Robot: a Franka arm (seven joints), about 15 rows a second.
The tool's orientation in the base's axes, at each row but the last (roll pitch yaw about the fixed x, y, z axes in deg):
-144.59, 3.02, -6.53
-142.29, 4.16, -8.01
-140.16, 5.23, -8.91
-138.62, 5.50, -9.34
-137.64, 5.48, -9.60
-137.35, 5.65, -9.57
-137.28, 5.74, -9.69
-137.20, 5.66, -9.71
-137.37, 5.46, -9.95
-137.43, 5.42, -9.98
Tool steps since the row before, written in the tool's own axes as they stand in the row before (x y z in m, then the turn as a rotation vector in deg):
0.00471, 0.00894, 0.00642, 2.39, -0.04, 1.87
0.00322, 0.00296, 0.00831, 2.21, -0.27, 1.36
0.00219, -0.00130, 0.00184, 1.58, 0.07, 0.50
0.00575, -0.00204, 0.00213, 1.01, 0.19, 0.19
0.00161, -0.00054, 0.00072, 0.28, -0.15, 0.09
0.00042, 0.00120, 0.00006, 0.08, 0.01, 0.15
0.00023, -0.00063, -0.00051, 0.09, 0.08, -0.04
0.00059, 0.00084, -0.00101, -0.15, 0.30, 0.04
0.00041, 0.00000, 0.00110, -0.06, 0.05, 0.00
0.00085, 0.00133, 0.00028, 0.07, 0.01, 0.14
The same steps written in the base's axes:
0.00372, -0.00402, -0.01065, 2.42, 0.85, -1.62
0.00296, 0.00235, -0.00860, 2.26, 0.74, -1.07
0.00244, 0.00182, -0.00078, 1.56, 0.03, -0.57
0.00610, 0.00197, -0.00080, 0.96, -0.18, -0.36
0.00171, 0.00061, -0.00032, 0.31, 0.12, 0.01
0.00019, -0.00089, -0.00089, 0.08, 0.08, -0.12
0.00032, 0.00006, 0.00078, 0.07, -0.10, -0.03
0.00038, -0.00139, 0.00011, -0.20, -0.16, -0.22
0.00045, 0.00068, -0.00084, -0.07, -0.03, -0.03
0.00059, -0.00091, -0.00118, 0.07, 0.08, -0.12

